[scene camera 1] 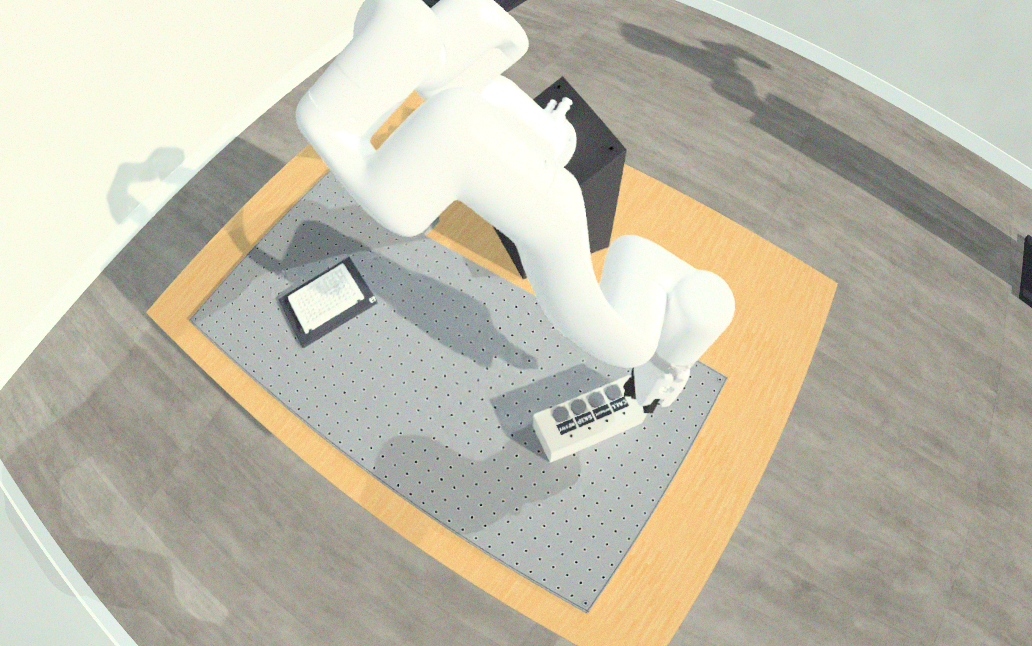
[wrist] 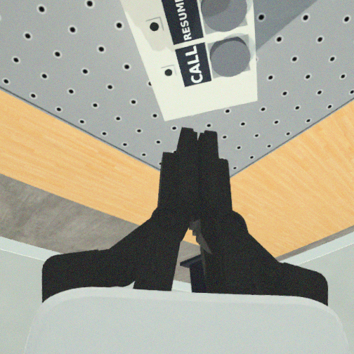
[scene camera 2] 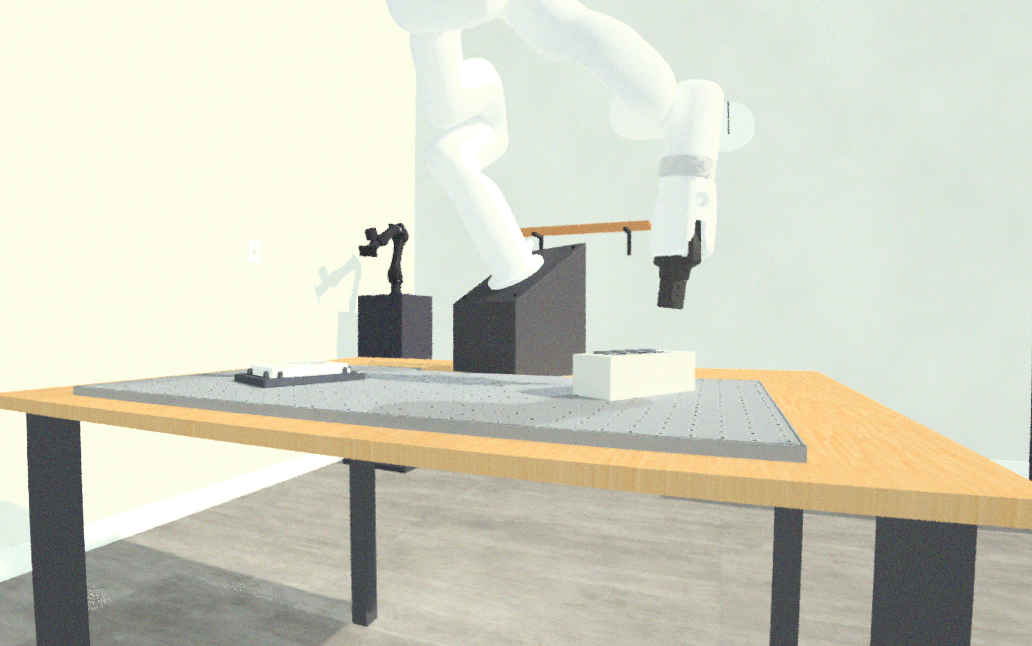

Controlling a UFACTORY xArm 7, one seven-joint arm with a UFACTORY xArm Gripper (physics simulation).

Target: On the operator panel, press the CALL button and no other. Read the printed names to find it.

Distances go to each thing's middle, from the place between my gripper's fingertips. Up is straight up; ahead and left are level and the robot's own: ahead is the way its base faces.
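Measured from the white operator panel (scene camera 2: 614, 376), my hand is 90 mm above it, 40 mm short of it and 40 mm to the left of it. There is a white object (scene camera 1: 335, 291) here too, and from my hand I find it 90 mm below, 550 mm to the right and 130 mm ahead.
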